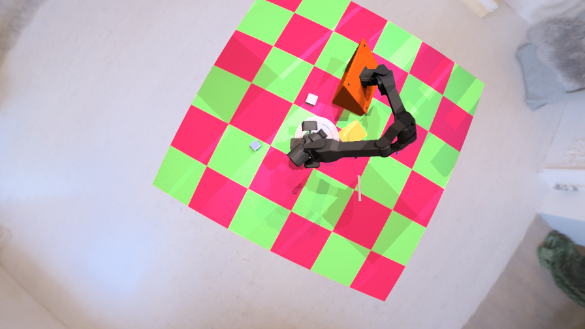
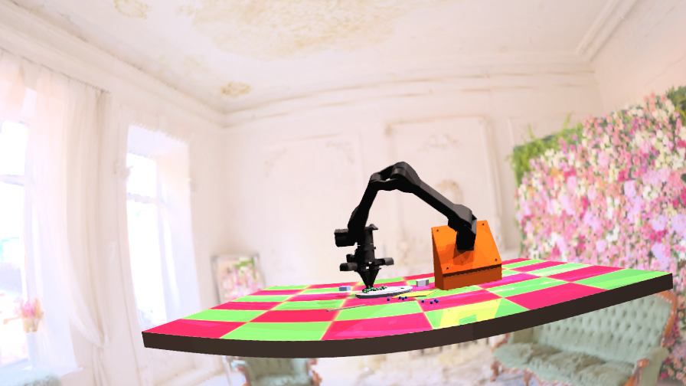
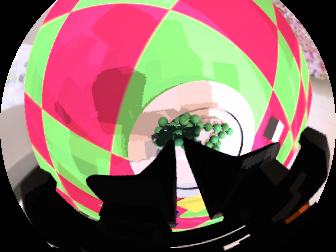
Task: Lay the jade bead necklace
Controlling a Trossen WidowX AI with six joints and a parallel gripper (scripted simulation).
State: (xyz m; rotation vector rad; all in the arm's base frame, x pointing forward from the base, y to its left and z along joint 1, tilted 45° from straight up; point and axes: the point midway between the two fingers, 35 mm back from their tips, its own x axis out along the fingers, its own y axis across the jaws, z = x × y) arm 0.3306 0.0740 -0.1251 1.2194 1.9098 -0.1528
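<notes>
The round bead board is 50 mm behind my gripper tip, 10 mm to the left of it and 10 mm below it. Round my gripper tip: pale blue cube (200 mm to the right, 120 mm ahead, 10 mm below); then white cube (190 mm behind, 100 mm to the right, 10 mm below); then yellow patch (160 mm behind, 140 mm to the left, 20 mm below).
</notes>
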